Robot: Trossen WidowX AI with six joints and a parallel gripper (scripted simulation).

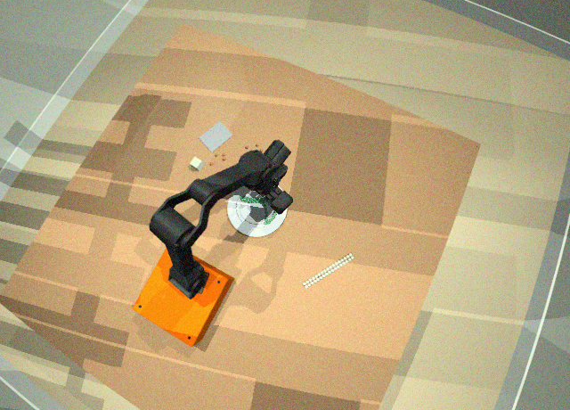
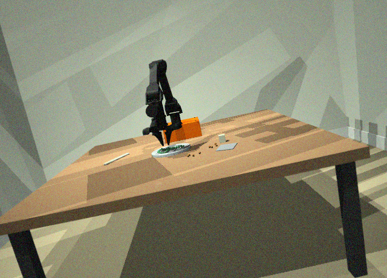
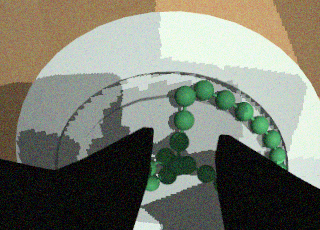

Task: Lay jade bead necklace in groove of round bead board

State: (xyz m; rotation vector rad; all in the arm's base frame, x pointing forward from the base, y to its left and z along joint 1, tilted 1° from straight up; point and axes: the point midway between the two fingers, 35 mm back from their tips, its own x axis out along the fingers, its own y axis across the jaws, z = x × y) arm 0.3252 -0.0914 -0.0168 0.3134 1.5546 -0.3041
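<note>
Now: gripper tip 5 cm past the round bead board, 3 cm above it and 2 cm to the right of it. The rest, counted from my gripper tip: grey flat plate (26 cm to the left, 14 cm ahead, 4 cm below); then small white cube (28 cm to the left, 3 cm below, 2 cm ahead).
</note>
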